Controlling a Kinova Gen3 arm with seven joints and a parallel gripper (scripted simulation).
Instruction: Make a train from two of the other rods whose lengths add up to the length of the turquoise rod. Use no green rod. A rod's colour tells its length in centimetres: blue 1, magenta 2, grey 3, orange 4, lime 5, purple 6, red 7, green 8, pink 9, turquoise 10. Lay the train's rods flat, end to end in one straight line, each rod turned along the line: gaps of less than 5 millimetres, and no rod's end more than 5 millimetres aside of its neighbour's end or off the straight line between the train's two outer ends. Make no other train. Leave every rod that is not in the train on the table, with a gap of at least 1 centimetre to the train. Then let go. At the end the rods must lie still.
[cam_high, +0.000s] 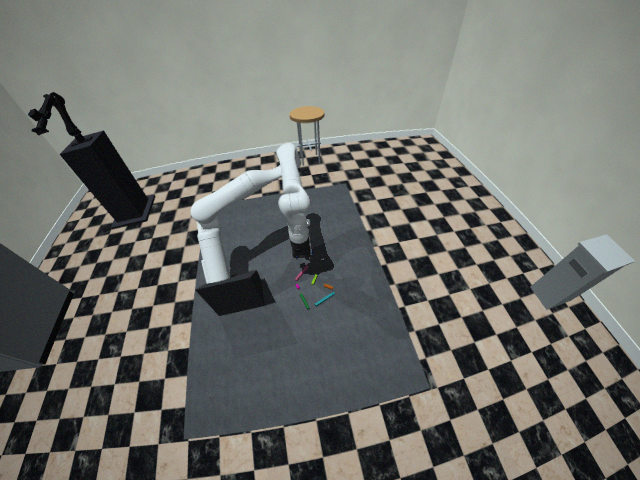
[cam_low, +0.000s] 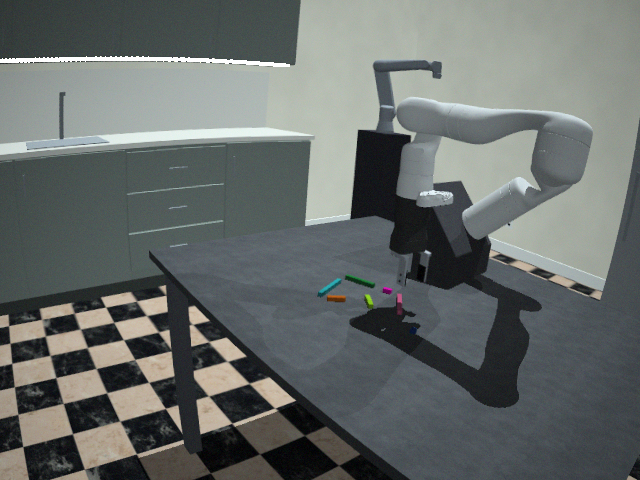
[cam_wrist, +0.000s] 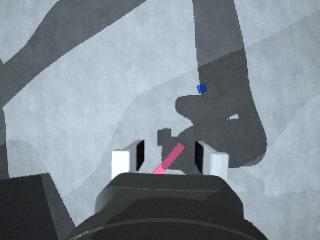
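My gripper is now 2 cm past the pink rod, 4 cm to the left of it and 9 cm above it. Round my hand: lime rod 3 cm ahead, 8 cm to the right, 9 cm below; small blue rod 6 cm ahead, 7 cm to the left, 9 cm below; magenta rod 5 cm behind, 10 cm to the right, 9 cm below.
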